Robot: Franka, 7 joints.
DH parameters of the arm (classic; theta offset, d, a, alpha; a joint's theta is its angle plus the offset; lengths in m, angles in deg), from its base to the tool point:
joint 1: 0 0.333 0 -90
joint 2: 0 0 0 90
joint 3: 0 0.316 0.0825 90
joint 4: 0 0 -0.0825 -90
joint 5: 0 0.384 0 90
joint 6: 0 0 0.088 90
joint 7: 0 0.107 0 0
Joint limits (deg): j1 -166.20..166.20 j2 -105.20..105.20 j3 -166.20..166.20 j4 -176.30..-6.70 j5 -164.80..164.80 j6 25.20..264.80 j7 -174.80..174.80
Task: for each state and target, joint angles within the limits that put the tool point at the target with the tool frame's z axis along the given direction. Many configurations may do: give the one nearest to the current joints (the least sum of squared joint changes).
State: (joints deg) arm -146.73 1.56 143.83 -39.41 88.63 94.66 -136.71
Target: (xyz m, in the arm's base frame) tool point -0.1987 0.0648 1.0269 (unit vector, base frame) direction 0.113 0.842 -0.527
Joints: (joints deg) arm -164.34 20.66 159.02 -7.27 95.94 51.16 -136.71
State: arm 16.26 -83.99 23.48 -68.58 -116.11 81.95 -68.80
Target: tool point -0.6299 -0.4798 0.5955 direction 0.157 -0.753 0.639
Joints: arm 51.30 -94.82 39.56 -44.97 -102.94 114.16 -68.80
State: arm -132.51 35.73 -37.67 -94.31 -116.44 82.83 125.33
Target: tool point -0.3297 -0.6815 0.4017 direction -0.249 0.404 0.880
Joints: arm -98.14 69.19 -27.32 -48.22 -122.46 56.91 125.33
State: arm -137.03 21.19 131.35 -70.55 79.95 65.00 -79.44
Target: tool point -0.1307 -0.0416 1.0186 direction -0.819 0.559 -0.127
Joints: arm -162.68 53.36 166.20 -84.30 126.71 53.37 -79.44
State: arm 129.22 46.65 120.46 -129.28 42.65 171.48 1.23
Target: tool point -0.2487 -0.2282 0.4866 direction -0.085 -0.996 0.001
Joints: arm 112.14 81.79 130.60 -166.97 42.22 197.17 1.23
